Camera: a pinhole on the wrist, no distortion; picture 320 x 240 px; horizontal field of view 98.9 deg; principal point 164.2 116.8 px. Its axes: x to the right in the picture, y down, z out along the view. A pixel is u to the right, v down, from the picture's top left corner.
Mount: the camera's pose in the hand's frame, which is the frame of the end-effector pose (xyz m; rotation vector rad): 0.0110 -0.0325 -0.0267 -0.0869 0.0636 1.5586
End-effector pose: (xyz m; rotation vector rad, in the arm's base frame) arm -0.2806 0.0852 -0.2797 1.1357 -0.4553 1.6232
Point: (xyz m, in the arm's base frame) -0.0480 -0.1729 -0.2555
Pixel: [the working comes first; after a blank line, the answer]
In the camera's frame: -0.1071 0.1211 0.3306

119.8 166.9
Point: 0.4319 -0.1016 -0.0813
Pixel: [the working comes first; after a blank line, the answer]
In the camera's frame: -0.5406 -0.0748 0.5292

24.4 97.4
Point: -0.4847 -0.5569 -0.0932
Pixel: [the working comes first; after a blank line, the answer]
In the camera's frame: 0.4464 0.1945 0.5603

273.2 164.3
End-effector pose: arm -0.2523 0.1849 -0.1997 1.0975 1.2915 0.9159
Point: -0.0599 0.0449 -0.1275
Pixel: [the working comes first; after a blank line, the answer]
In the camera's frame: 0.0553 0.1446 0.2380

196.0 200.0
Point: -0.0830 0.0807 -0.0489
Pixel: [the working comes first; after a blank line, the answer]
In the camera's frame: 0.1413 0.1342 0.2158

253.8 201.9
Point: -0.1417 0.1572 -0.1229
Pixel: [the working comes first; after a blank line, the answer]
In the camera's frame: 0.0930 0.0469 0.1464

251.1 160.7
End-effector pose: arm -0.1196 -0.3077 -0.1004 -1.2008 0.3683 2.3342
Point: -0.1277 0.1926 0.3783
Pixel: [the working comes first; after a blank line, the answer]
In the camera's frame: -0.4301 0.2373 0.4955

45.4 182.3
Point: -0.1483 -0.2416 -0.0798
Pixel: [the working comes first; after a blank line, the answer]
In the camera's frame: -0.0160 -0.0074 0.0864

138.8 105.0
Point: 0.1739 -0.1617 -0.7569
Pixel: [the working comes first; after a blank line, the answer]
In the camera's frame: -0.2057 -0.4177 -0.5173

behind the camera
